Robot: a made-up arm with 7 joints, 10 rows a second.
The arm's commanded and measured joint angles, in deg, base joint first. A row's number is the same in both.
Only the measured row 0 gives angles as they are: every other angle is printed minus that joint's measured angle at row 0.
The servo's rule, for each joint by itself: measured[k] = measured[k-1] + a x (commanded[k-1-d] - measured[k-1]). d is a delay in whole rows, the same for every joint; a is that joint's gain. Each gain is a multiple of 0.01, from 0.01 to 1. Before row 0 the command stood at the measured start. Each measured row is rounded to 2 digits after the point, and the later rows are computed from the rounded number. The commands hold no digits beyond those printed.
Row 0, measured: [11.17 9.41 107.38 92.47 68.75 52.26 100.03]
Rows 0 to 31, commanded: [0.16 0.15 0.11 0.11 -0.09 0.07 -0.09]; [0.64 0.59 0.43 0.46 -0.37 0.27 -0.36]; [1.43 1.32 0.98 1.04 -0.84 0.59 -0.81]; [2.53 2.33 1.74 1.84 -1.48 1.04 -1.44]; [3.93 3.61 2.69 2.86 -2.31 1.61 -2.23]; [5.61 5.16 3.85 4.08 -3.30 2.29 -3.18]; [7.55 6.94 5.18 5.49 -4.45 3.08 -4.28]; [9.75 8.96 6.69 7.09 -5.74 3.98 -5.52]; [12.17 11.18 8.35 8.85 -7.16 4.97 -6.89]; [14.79 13.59 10.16 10.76 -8.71 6.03 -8.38]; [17.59 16.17 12.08 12.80 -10.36 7.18 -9.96]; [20.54 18.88 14.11 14.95 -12.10 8.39 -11.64]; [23.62 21.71 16.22 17.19 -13.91 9.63 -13.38]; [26.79 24.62 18.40 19.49 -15.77 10.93 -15.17]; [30.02 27.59 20.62 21.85 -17.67 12.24 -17.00]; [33.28 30.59 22.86 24.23 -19.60 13.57 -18.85]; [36.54 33.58 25.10 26.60 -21.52 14.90 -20.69]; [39.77 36.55 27.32 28.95 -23.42 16.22 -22.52]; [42.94 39.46 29.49 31.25 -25.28 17.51 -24.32]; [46.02 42.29 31.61 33.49 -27.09 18.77 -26.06]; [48.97 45.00 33.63 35.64 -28.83 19.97 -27.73]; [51.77 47.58 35.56 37.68 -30.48 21.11 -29.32]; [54.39 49.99 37.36 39.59 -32.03 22.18 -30.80]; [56.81 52.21 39.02 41.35 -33.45 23.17 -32.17]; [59.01 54.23 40.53 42.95 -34.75 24.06 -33.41]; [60.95 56.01 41.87 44.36 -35.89 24.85 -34.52]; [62.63 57.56 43.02 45.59 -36.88 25.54 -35.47]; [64.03 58.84 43.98 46.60 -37.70 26.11 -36.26]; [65.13 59.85 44.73 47.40 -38.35 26.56 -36.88]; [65.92 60.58 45.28 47.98 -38.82 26.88 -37.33]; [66.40 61.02 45.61 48.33 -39.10 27.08 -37.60]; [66.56 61.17 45.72 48.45 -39.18 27.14 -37.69]
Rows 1 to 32, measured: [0.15 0.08 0.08 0.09 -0.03 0.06 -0.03]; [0.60 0.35 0.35 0.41 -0.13 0.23 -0.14]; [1.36 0.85 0.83 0.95 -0.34 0.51 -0.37]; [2.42 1.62 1.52 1.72 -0.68 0.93 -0.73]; [3.79 2.65 2.41 2.70 -1.17 1.47 -1.24]; [5.45 3.96 3.50 3.89 -1.81 2.12 -1.90]; [7.36 5.51 4.78 5.27 -2.60 2.88 -2.71]; [9.53 7.30 6.23 6.84 -3.54 3.75 -3.67]; [11.93 9.32 7.84 8.57 -4.63 4.71 -4.76]; [14.53 11.54 9.60 10.45 -5.85 5.75 -5.99]; [17.31 13.95 11.48 12.47 -7.20 6.88 -7.34]; [20.25 16.51 13.48 14.60 -8.67 8.07 -8.80]; [23.32 19.21 15.56 16.83 -10.24 9.30 -10.36]; [26.48 22.02 17.72 19.12 -11.90 10.59 -12.00]; [29.70 24.92 19.92 21.47 -13.63 11.89 -13.70]; [32.96 27.87 22.15 23.84 -15.42 13.22 -15.45]; [36.22 30.84 24.39 26.21 -17.25 14.55 -17.23]; [39.45 33.81 26.62 28.57 -19.10 15.87 -19.03]; [42.63 36.75 28.80 30.87 -20.95 17.17 -20.83]; [45.71 39.63 30.94 33.12 -22.79 18.43 -22.61]; [48.68 42.42 32.98 35.29 -24.60 19.65 -24.35]; [51.49 45.10 34.94 37.35 -26.36 20.80 -26.04]; [54.13 47.64 36.78 39.28 -28.06 21.89 -27.66]; [56.57 50.02 38.48 41.06 -29.68 22.90 -29.19]; [58.79 52.21 40.04 42.69 -31.20 23.82 -30.62]; [60.76 54.19 41.43 44.13 -32.61 24.63 -31.95]; [62.46 55.94 42.64 45.39 -33.89 25.35 -33.15]; [63.89 57.45 43.66 46.43 -35.03 25.95 -34.21]; [65.02 58.70 44.47 47.26 -36.03 26.43 -35.12]; [65.84 59.68 45.09 47.88 -36.87 26.79 -35.87]; [66.35 60.38 45.49 48.27 -37.54 27.02 -36.46]; [66.54 60.79 45.66 48.42 -38.03 27.11 -36.88]
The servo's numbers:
d 0
a 0.91 0.52 0.76 0.86 0.30 0.79 0.34

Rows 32 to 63, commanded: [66.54 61.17 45.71 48.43 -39.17 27.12 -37.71]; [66.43 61.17 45.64 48.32 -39.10 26.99 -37.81]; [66.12 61.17 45.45 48.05 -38.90 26.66 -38.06]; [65.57 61.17 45.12 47.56 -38.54 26.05 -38.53]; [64.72 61.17 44.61 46.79 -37.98 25.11 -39.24]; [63.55 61.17 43.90 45.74 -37.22 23.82 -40.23]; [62.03 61.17 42.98 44.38 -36.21 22.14 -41.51]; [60.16 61.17 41.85 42.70 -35.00 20.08 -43.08]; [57.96 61.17 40.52 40.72 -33.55 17.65 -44.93]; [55.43 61.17 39.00 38.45 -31.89 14.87 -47.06]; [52.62 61.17 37.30 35.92 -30.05 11.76 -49.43]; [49.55 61.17 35.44 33.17 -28.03 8.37 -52.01]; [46.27 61.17 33.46 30.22 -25.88 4.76 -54.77]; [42.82 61.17 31.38 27.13 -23.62 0.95 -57.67]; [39.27 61.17 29.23 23.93 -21.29 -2.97 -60.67]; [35.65 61.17 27.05 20.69 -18.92 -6.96 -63.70]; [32.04 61.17 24.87 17.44 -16.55 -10.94 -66.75]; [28.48 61.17 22.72 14.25 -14.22 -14.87 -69.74]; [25.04 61.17 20.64 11.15 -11.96 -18.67 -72.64]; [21.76 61.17 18.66 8.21 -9.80 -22.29 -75.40]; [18.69 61.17 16.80 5.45 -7.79 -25.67 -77.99]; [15.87 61.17 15.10 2.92 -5.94 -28.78 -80.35]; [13.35 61.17 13.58 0.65 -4.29 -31.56 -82.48]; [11.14 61.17 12.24 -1.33 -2.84 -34.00 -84.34]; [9.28 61.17 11.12 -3.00 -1.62 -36.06 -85.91]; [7.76 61.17 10.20 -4.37 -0.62 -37.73 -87.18]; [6.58 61.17 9.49 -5.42 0.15 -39.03 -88.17]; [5.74 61.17 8.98 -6.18 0.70 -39.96 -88.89]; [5.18 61.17 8.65 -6.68 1.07 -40.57 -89.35]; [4.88 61.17 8.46 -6.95 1.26 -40.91 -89.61]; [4.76 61.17 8.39 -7.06 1.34 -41.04 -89.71]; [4.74 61.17 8.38 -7.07 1.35 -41.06 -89.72]
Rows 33 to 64, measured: [66.54 60.99 45.70 48.43 -38.37 27.12 -37.16]; [66.44 61.08 45.65 48.34 -38.59 27.02 -37.38]; [66.15 61.13 45.50 48.09 -38.68 26.74 -37.61]; [65.62 61.15 45.21 47.63 -38.64 26.19 -37.92]; [64.80 61.16 44.75 46.91 -38.44 25.34 -38.37]; [63.66 61.17 44.10 45.90 -38.07 24.14 -39.00]; [62.18 61.17 43.25 44.59 -37.51 22.56 -39.85]; [60.34 61.17 42.19 42.96 -36.76 20.60 -40.95]; [58.17 61.17 40.92 41.03 -35.80 18.27 -42.30]; [55.68 61.17 39.46 38.81 -34.63 15.58 -43.92]; [52.90 61.17 37.82 36.32 -33.26 12.56 -45.79]; [49.85 61.17 36.01 33.61 -31.69 9.25 -47.90]; [46.59 61.17 34.07 30.69 -29.95 5.70 -50.24]; [43.16 61.17 32.03 27.63 -28.05 1.95 -52.77]; [39.62 61.17 29.90 24.45 -26.02 -1.94 -55.46]; [36.01 61.17 27.73 21.22 -23.89 -5.91 -58.26]; [32.40 61.17 25.56 17.97 -21.69 -9.88 -61.15]; [28.83 61.17 23.40 14.77 -19.45 -13.82 -64.07]; [25.38 61.17 21.30 11.66 -17.20 -17.65 -66.98]; [22.09 61.17 19.29 8.69 -14.98 -21.32 -69.84]; [19.00 61.17 17.40 5.90 -12.82 -24.76 -72.61]; [16.15 61.17 15.65 3.34 -10.76 -27.94 -75.24]; [13.60 61.17 14.08 1.03 -8.82 -30.80 -77.70]; [11.36 61.17 12.68 -1.00 -7.03 -33.33 -79.96]; [9.47 61.17 11.49 -2.72 -5.41 -35.49 -81.98]; [7.91 61.17 10.51 -4.14 -3.97 -37.26 -83.75]; [6.70 61.17 9.73 -5.24 -2.73 -38.66 -85.25]; [5.83 61.17 9.16 -6.05 -1.70 -39.69 -86.49]; [5.24 61.17 8.77 -6.59 -0.87 -40.39 -87.46]; [4.91 61.17 8.53 -6.90 -0.23 -40.80 -88.19]; [4.77 61.17 8.42 -7.04 0.24 -40.99 -88.71]; [4.74 61.17 8.39 -7.07 0.57 -41.05 -89.05]
